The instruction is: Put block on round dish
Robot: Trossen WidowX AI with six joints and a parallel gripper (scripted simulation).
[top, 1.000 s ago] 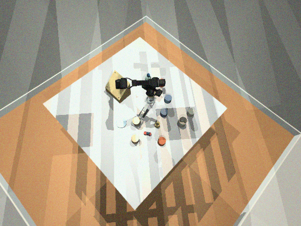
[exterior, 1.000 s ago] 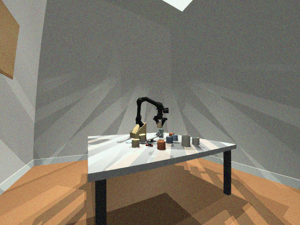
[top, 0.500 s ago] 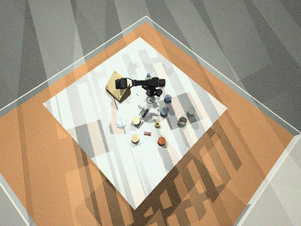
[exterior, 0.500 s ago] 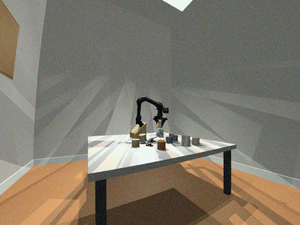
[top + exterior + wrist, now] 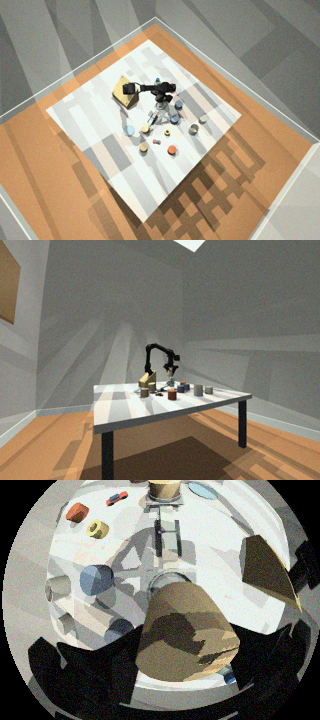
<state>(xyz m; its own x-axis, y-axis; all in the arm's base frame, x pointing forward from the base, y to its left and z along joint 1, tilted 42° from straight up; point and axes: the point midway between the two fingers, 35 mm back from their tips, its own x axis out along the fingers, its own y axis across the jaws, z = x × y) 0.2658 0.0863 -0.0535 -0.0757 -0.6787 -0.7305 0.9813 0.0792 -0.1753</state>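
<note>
The dark grey block lies 8 cm below my gripper tip, 1 cm to the right of it and 1 cm ahead of it. Also, from my gripper tip: balance beam: 13 cm to the right, 13 cm below, 3 cm ahead; red toy car: 28 cm to the right, 19 cm ahead, 16 cm below; bottle: 16 cm behind, 15 cm to the left, 6 cm below.
</note>
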